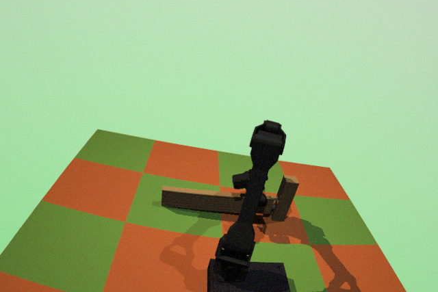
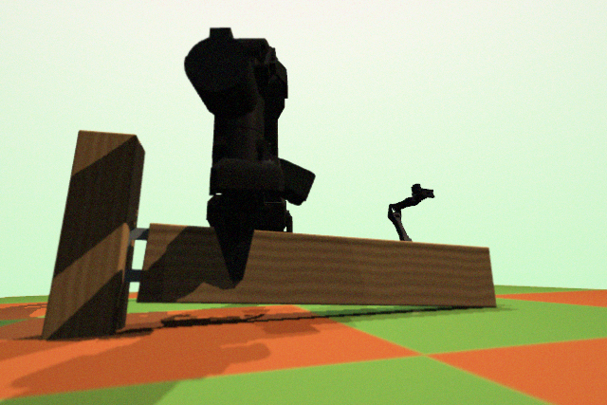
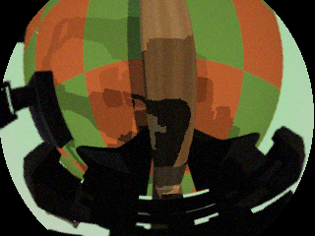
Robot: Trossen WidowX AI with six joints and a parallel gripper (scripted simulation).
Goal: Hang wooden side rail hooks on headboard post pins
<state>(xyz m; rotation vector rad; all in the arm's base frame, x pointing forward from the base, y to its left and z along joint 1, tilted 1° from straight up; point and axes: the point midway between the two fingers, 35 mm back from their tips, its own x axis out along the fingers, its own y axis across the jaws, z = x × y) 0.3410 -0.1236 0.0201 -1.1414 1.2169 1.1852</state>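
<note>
My gripper tip is 10 mm past the headboard post, 120 mm to the left of it and 40 mm below it.
</note>
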